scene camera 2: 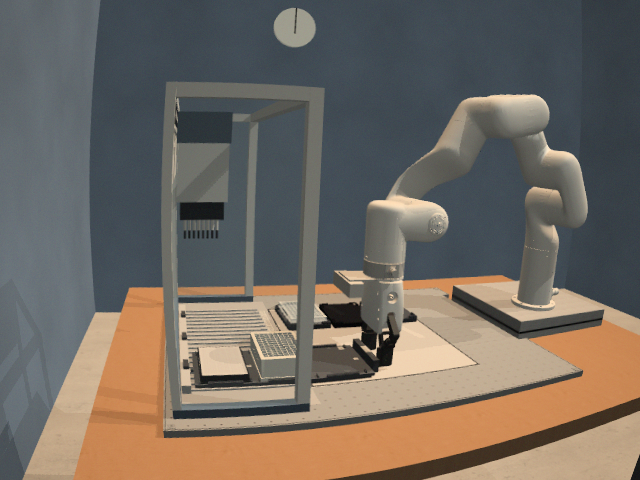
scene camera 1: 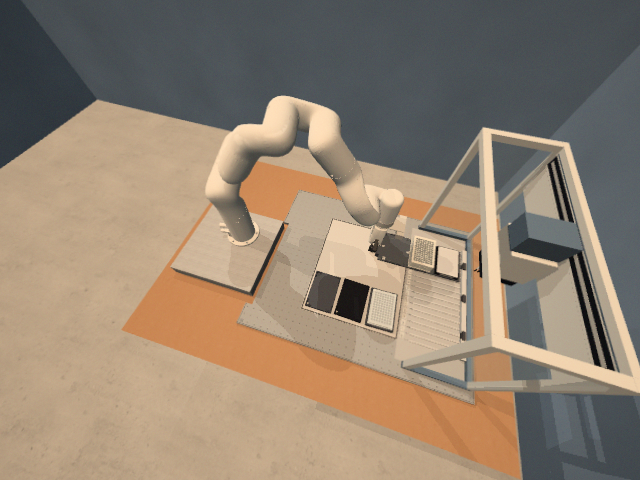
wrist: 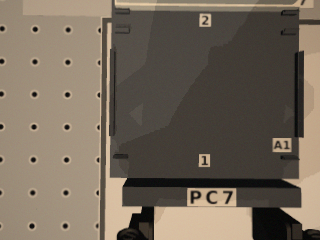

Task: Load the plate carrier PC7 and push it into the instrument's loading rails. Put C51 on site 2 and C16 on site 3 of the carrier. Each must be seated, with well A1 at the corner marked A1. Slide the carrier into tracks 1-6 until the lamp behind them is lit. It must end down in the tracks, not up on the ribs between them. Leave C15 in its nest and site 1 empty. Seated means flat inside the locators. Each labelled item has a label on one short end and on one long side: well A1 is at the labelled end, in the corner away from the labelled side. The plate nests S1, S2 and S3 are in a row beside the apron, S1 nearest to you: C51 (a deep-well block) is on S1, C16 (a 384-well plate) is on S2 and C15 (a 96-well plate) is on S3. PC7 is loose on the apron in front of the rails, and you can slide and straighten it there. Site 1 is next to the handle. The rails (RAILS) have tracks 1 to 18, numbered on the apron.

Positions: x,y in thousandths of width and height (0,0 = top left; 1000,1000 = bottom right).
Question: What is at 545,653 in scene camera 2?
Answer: A plate nest S2.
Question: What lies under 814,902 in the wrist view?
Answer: My gripper.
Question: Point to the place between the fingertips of my gripper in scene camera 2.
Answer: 587,745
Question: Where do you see a frame post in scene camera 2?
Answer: At 491,274
